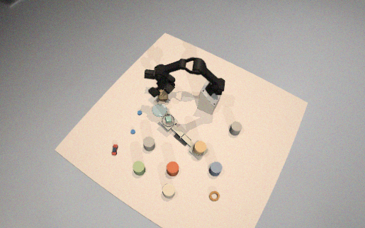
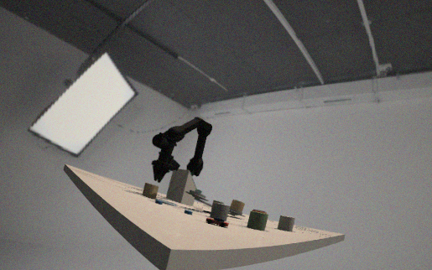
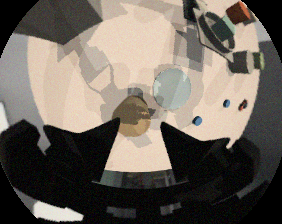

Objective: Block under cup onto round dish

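Right now the pale blue round dish is 80 mm below my gripper tip, 80 mm ahead of it and 30 mm to the left of it. From my gripper tip the other things lie so: balance beam 260 mm to the left, 180 mm ahead, 50 mm below; balance 260 mm to the left, 180 mm ahead, 60 mm below; tan cup 50 mm below, 30 mm to the right, 20 mm behind.
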